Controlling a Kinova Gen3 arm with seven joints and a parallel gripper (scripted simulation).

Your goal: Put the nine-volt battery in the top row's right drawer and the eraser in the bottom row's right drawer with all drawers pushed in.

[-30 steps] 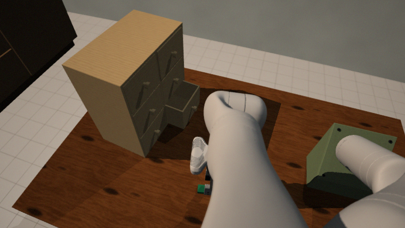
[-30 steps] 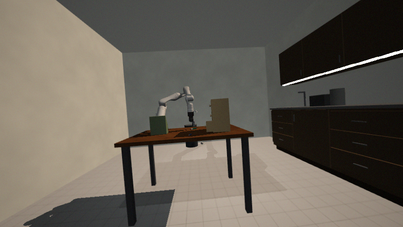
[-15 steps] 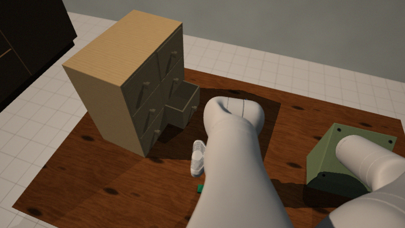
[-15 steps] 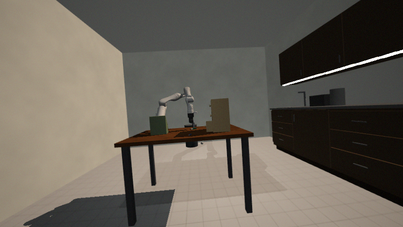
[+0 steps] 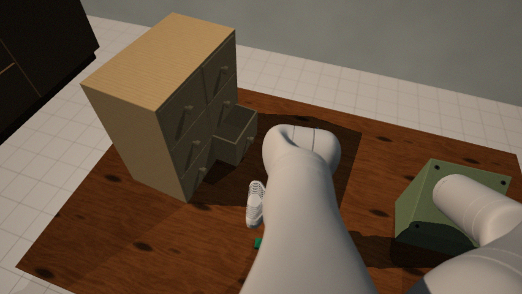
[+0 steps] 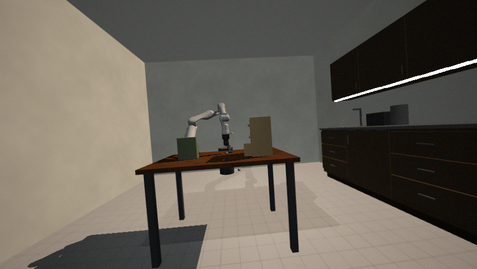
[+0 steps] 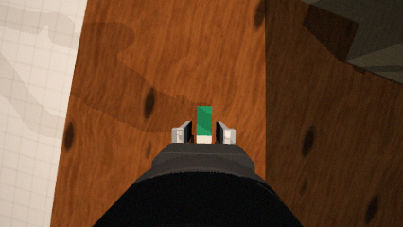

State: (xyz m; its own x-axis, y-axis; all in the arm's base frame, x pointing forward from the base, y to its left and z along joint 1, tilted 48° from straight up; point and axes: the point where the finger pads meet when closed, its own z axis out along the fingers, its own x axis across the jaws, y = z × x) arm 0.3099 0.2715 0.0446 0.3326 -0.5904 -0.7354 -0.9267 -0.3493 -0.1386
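Now: hand 1 cm past the eraser and 3 cm above it. From my hand the other things lie so: nine-volt battery 33 cm ahead, 20 cm to the right, 20 cm above; then small blue stick 2 cm ahead, 39 cm to the right, 3 cm below.
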